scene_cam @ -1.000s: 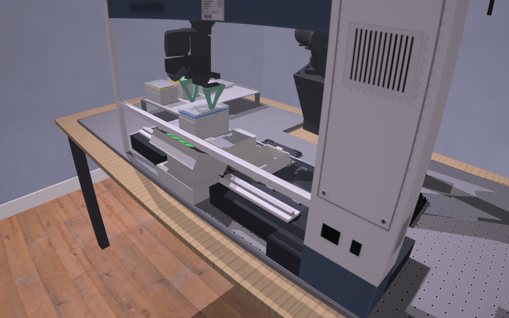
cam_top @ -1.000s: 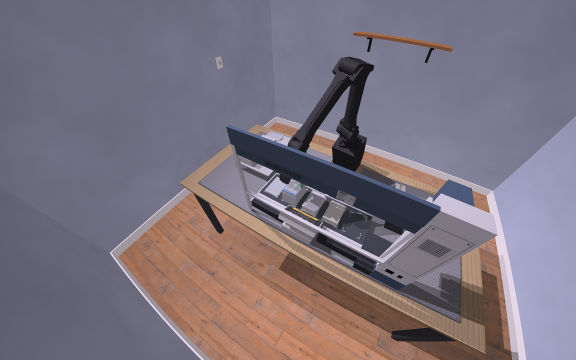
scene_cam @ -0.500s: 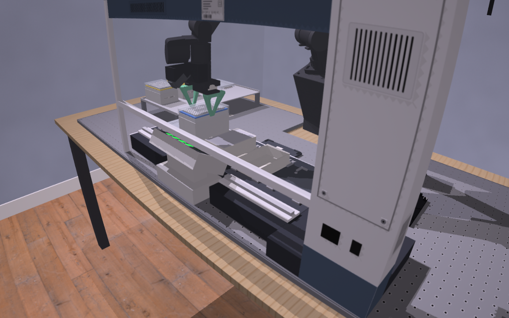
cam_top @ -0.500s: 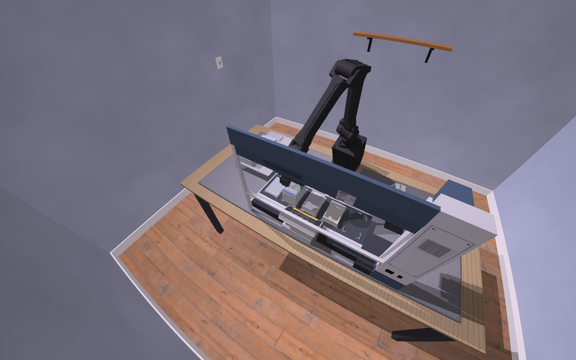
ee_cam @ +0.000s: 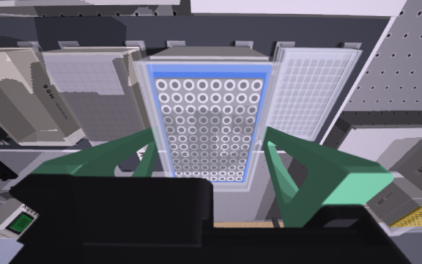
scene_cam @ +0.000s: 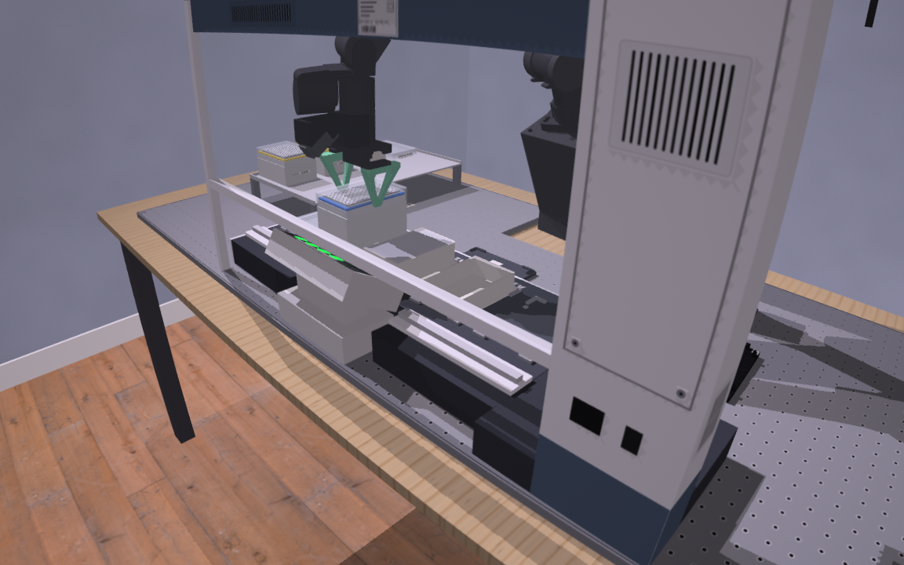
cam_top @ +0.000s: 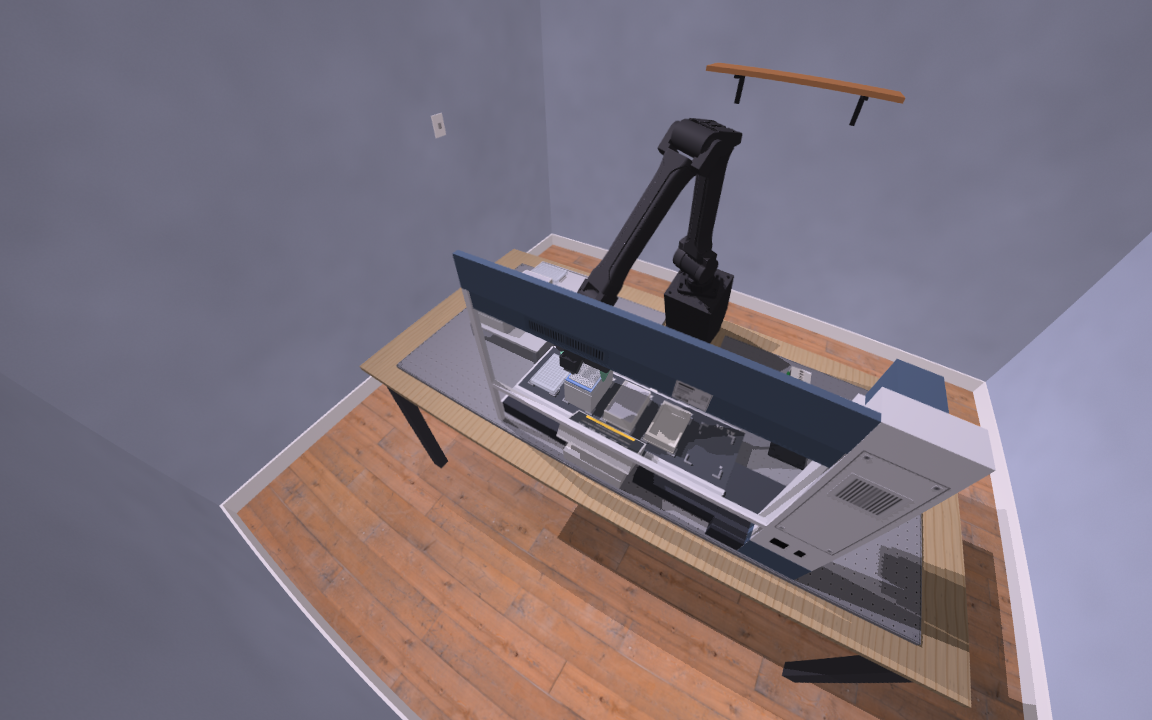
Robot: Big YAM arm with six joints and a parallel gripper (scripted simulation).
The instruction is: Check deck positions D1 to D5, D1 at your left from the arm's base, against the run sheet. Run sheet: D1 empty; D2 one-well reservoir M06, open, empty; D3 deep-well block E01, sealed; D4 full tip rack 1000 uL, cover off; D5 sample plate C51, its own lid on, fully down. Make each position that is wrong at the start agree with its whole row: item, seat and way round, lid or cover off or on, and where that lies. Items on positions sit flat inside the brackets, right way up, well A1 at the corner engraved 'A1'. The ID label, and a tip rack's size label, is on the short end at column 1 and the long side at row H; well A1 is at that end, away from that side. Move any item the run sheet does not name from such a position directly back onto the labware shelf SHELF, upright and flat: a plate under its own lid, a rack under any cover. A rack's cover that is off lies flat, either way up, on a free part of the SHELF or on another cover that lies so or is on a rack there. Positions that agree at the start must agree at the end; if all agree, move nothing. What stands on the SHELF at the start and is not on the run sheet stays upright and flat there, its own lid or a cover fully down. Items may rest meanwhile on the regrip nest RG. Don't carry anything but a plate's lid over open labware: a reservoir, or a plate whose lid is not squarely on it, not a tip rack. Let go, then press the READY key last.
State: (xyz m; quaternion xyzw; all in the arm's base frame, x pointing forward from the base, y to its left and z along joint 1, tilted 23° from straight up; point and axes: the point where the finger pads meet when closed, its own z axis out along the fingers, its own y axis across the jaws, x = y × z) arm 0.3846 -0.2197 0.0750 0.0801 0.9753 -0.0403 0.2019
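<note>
The blue tip rack lies 3 cm below my hand and 1 cm behind it. From my hand the other things lie so: labware shelf 33 cm behind, 31 cm to the right, 9 cm below; regrip nest RG 18 cm to the left, 14 cm below, 13 cm behind; top beam 37 cm above, 21 cm ahead, 13 cm to the left.
</note>
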